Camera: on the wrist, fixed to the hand. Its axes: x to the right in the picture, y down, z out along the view.
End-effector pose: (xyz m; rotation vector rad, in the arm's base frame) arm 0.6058 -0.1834 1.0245 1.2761 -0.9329 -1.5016
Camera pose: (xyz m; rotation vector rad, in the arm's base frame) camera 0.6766 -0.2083 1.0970 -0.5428 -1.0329 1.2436
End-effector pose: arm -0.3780 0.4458 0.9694 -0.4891 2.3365 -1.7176
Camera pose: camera -0.4114 0.5193 0.9033 2.1895 0.4331 0.0787
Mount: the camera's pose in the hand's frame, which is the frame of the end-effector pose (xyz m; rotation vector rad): 0.0009 0.0876 -0.0567 0.1074 0.5511 3.0554
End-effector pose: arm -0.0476 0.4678 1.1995 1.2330 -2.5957 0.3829
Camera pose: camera -0.1108 0.5395 1.2414 -2.7541 -1.2586 0.7054
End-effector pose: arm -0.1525 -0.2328 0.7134 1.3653 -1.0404 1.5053
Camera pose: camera -0.2532 -0.2061 0.7067 1.1707 1.0693 -1.2679
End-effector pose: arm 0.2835 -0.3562 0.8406 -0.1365 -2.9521 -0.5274
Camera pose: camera 0.2994 -0.2941 0.9230 -2.4151 0.0874 0.2369
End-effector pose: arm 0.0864 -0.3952 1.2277 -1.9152 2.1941 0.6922
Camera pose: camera 0.0121 -0.4135 1.2986 -1.7479 -1.7271 0.1610
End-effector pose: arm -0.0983 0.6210 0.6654 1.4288 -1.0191 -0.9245
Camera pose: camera -0.0527 0.6358 0.7581 -0.8021 -1.2787 1.6157
